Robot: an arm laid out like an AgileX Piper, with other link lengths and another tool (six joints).
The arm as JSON. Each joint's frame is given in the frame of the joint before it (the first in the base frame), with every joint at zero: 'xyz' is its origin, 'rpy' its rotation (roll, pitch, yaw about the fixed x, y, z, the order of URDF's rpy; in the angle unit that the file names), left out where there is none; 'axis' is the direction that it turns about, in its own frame. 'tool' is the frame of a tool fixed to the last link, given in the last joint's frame.
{
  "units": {
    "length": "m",
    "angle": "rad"
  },
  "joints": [
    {
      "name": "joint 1",
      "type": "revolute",
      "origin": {
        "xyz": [
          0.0,
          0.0,
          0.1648
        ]
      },
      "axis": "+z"
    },
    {
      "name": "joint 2",
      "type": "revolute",
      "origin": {
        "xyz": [
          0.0,
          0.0,
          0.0
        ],
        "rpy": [
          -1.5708,
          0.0,
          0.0
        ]
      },
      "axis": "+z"
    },
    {
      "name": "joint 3",
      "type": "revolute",
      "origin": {
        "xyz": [
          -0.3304,
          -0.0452,
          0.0
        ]
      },
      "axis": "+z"
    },
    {
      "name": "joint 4",
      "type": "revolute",
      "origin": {
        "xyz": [
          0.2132,
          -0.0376,
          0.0
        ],
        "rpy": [
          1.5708,
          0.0,
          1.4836
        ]
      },
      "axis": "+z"
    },
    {
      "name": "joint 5",
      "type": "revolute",
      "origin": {
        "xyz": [
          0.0,
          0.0,
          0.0
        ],
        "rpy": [
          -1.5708,
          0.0,
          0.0
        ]
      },
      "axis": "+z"
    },
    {
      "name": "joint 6",
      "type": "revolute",
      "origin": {
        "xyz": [
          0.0,
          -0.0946,
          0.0
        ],
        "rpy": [
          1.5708,
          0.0,
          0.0
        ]
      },
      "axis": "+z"
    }
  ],
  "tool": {
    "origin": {
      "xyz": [
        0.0,
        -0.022,
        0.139
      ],
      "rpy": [
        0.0,
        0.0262,
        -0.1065
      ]
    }
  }
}
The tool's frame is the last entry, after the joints.
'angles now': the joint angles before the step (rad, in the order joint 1, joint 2, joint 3, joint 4, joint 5, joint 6). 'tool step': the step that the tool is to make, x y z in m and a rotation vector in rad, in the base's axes. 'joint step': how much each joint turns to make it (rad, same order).
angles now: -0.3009 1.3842 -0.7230 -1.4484 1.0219 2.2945
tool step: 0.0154 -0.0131 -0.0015 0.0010 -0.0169 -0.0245
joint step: -0.0348 0.0696 -0.0606 -0.0148 -0.0148 0.0272
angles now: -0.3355 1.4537 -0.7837 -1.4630 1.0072 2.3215
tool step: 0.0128 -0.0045 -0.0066 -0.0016 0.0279 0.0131
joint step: 0.0000 0.0503 -0.0176 -0.0203 -0.0054 0.0075
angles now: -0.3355 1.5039 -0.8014 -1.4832 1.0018 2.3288
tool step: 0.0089 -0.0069 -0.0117 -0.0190 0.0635 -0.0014
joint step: 0.0000 0.0731 -0.0002 -0.0430 0.0234 0.0245
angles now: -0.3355 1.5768 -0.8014 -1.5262 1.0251 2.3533
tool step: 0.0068 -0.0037 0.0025 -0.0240 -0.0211 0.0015
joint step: -0.0001 0.0187 -0.0089 -0.0359 0.0078 0.0441
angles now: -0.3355 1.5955 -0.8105 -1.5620 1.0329 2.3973
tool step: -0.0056 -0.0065 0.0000 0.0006 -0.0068 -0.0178
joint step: -0.0303 0.0001 -0.0011 -0.0089 -0.0114 0.0061
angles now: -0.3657 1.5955 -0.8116 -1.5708 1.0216 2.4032
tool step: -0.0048 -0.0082 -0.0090 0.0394 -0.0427 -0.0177
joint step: -0.0546 0.0008 -0.0001 0.0003 -0.0622 0.0300
